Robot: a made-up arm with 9 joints. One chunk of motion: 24 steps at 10 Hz.
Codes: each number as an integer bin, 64 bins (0 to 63) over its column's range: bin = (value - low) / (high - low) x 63, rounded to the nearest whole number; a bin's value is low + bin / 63 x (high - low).
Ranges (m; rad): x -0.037..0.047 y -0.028..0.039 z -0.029..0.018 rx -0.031..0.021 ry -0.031..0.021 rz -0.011..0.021
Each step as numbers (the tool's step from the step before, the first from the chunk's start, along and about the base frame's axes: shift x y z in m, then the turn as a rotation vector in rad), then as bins.
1 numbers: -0.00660 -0.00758 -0.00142 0.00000 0.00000 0.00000
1 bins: 23 19 37 38 38 22
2 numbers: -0.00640 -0.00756 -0.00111 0.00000 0.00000 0.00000
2 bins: 23 19 37 38 38 22
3 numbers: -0.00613 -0.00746 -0.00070 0.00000 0.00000 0.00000
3 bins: 23 19 38 38 38 22
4 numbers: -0.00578 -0.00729 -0.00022 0.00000 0.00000 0.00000
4 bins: 23 19 39 38 38 22
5 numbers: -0.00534 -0.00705 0.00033 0.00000 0.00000 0.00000
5 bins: 24 20 39 38 38 22
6 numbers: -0.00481 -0.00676 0.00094 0.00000 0.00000 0.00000
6 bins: 24 20 40 38 38 22
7 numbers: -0.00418 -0.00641 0.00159 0.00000 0.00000 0.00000
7 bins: 25 20 41 38 38 22
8 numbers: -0.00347 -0.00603 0.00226 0.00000 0.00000 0.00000
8 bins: 25 21 42 38 38 22
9 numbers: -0.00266 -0.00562 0.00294 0.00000 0.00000 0.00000
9 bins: 26 21 43 38 38 22
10 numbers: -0.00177 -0.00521 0.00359 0.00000 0.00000 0.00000
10 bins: 26 21 44 38 38 22
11 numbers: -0.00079 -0.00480 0.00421 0.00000 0.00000 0.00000
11 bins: 27 22 45 38 38 22
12 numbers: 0.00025 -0.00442 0.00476 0.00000 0.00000 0.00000
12 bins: 28 22 45 38 38 22
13 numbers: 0.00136 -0.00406 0.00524 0.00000 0.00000 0.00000
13 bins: 29 23 46 38 38 22
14 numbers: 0.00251 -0.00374 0.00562 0.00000 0.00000 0.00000
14 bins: 30 23 46 38 38 22
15 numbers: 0.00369 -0.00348 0.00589 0.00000 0.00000 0.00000
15 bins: 31 23 47 38 38 22
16 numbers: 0.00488 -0.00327 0.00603 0.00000 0.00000 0.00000
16 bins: 31 23 47 38 38 22
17 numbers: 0.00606 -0.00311 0.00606 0.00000 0.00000 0.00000
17 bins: 32 23 47 38 38 22
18 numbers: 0.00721 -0.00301 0.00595 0.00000 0.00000 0.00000
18 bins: 33 23 47 38 38 22
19 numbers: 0.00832 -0.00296 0.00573 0.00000 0.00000 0.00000
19 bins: 34 24 47 38 38 22
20 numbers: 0.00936 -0.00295 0.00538 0.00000 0.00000 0.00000
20 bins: 35 24 46 38 38 22
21 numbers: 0.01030 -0.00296 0.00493 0.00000 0.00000 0.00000
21 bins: 35 24 45 38 38 22
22 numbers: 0.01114 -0.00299 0.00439 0.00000 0.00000 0.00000
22 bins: 36 24 45 38 38 22
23 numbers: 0.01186 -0.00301 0.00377 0.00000 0.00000 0.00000
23 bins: 37 23 44 38 38 22
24 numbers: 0.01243 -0.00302 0.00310 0.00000 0.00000 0.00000
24 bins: 37 23 43 38 38 22
